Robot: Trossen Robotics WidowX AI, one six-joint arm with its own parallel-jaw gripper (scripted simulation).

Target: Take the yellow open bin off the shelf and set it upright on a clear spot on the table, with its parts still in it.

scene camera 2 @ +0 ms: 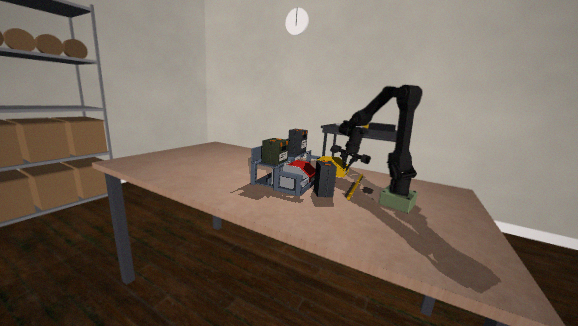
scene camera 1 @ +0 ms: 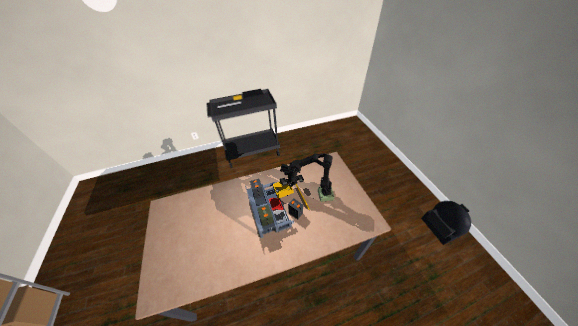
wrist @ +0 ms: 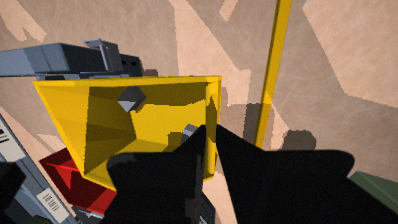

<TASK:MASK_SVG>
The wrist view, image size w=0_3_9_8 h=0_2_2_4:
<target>my gripper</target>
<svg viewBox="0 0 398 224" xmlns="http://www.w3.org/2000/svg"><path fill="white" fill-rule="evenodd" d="M0 161L0 224L16 224L3 210L10 206L27 176L16 162ZM217 124L216 148L237 224L398 224L398 214L347 177L355 163L354 156L349 152L335 149L265 151ZM205 124L202 124L173 152L122 152L110 157L106 163L106 169L117 194L105 210L104 217L99 224L199 224L206 155Z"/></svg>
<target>yellow open bin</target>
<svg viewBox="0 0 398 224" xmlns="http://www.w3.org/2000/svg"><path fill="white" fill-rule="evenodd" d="M222 76L152 76L148 78L132 77L131 80L120 80L128 79L127 77L115 78L117 80L91 78L33 81L33 84L82 177L116 191L106 169L106 163L111 156L120 152L173 152L180 146L183 130L188 123L197 127L205 124L206 155L203 182L214 178L218 157L216 127L217 124L220 125ZM138 86L145 94L146 99L137 109L127 113L117 100L127 86Z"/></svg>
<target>red bin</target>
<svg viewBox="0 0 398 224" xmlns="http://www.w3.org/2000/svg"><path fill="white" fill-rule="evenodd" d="M39 160L39 163L68 204L104 215L105 210L117 192L83 178L67 147Z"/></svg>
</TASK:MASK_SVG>
